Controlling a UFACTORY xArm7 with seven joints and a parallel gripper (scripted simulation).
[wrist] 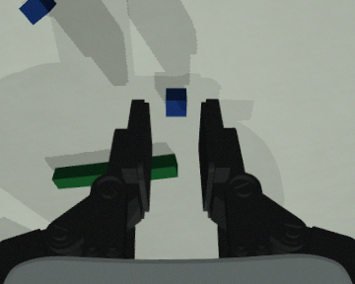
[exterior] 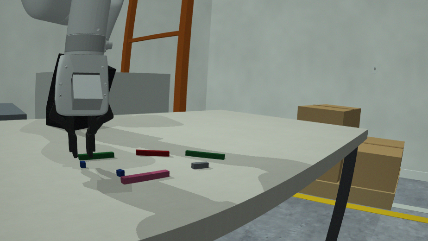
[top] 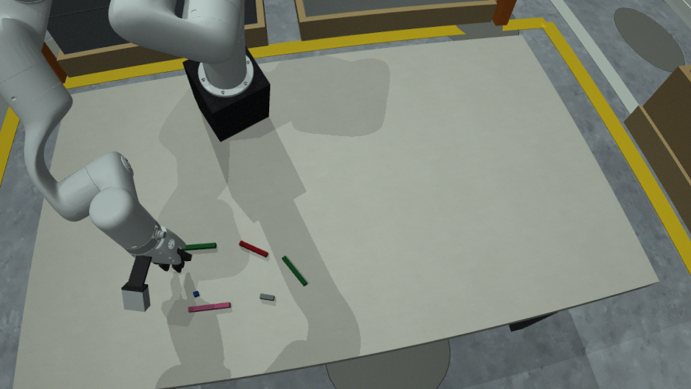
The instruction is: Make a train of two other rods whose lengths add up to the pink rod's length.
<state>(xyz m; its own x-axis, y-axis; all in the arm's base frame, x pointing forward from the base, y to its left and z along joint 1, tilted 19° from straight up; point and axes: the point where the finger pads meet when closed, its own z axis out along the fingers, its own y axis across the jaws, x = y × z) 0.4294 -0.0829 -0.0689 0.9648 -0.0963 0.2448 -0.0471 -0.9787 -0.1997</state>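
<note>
My gripper is now 80 mm short of the pink rod, 90 mm to the right of it and 40 mm above it. Round my hand: grey rod (60 mm ahead, 210 mm to the left, 40 mm below); red rod (50 mm behind, 170 mm to the left, 40 mm below).
</note>
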